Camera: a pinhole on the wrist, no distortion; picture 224 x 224 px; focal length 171.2 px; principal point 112.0 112.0 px. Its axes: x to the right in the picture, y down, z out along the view. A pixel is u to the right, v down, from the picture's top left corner.
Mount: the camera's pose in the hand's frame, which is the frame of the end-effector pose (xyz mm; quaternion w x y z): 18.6 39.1 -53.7 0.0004 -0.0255 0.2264 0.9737
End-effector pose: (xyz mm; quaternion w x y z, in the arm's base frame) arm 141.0 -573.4 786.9 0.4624 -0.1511 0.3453 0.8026
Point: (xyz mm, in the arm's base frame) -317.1 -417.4 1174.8
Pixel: 72 40
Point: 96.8 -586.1 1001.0
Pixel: 199 116
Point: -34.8 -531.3 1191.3
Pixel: 153 82
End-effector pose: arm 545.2 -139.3 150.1 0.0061 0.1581 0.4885 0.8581
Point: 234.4 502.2 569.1
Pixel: outside the picture
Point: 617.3 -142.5 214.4
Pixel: 217 146
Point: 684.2 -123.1 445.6
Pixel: 141 64
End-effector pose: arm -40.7 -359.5 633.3 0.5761 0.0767 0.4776 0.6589
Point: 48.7 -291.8 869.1
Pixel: 162 144
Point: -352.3 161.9 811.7
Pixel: outside the picture
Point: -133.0 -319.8 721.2
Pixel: 96 13
